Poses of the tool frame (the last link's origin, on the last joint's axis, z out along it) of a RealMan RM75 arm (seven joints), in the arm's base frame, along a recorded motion.
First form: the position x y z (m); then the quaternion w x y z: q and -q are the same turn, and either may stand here.
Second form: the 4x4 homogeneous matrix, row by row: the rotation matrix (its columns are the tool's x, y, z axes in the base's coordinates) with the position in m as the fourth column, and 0 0 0 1 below. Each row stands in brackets. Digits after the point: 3 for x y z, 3 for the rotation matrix.
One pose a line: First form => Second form
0.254 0.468 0.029 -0.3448 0.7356 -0.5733 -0.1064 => [[0.320 -0.917 0.239 0.254], [-0.770 -0.105 0.629 0.468], [-0.552 -0.385 -0.740 0.029], [0 0 0 1]]
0.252 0.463 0.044 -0.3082 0.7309 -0.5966 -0.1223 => [[0.258 -0.947 0.189 0.252], [-0.797 -0.098 0.596 0.463], [-0.546 -0.305 -0.780 0.044], [0 0 0 1]]
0.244 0.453 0.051 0.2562 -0.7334 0.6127 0.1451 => [[0.207 -0.973 0.101 0.244], [-0.824 -0.118 0.554 0.453], [-0.527 -0.198 -0.827 0.051], [0 0 0 1]]
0.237 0.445 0.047 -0.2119 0.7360 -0.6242 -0.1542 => [[0.173 -0.984 0.038 0.237], [-0.853 -0.131 0.504 0.445], [-0.492 -0.119 -0.863 0.047], [0 0 0 1]]
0.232 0.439 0.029 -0.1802 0.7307 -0.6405 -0.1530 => [[0.133 -0.991 0.007 0.232], [-0.881 -0.115 0.459 0.439], [-0.454 -0.067 -0.888 0.029], [0 0 0 1]]
